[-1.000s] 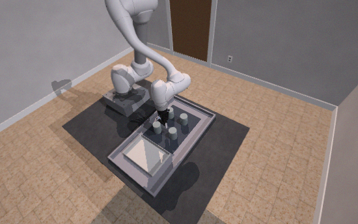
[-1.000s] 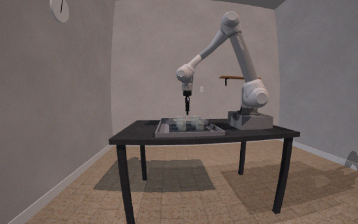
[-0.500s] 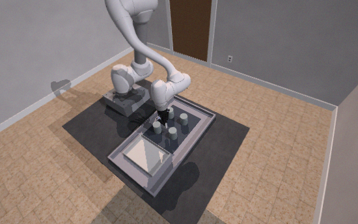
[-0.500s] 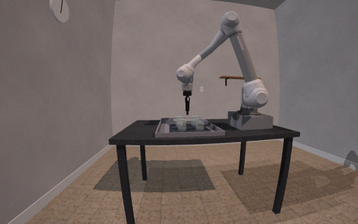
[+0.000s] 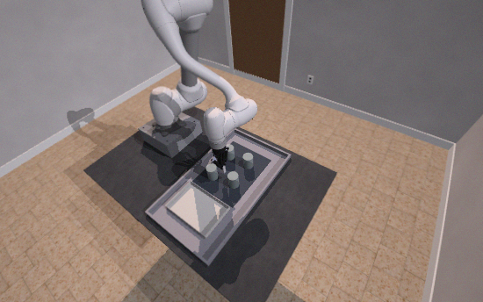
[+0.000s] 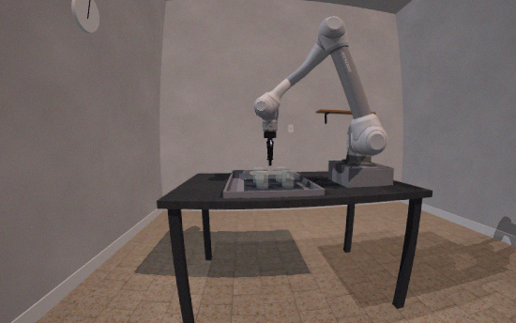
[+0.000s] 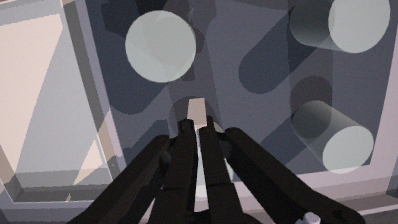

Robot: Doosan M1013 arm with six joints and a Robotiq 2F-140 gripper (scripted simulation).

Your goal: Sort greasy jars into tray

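My gripper is now 100 mm above the dark drying mat, 80 mm to the right of it and 10 mm past it. Round my hand: tray: 240 mm to the right, 100 mm below, 50 mm ahead.
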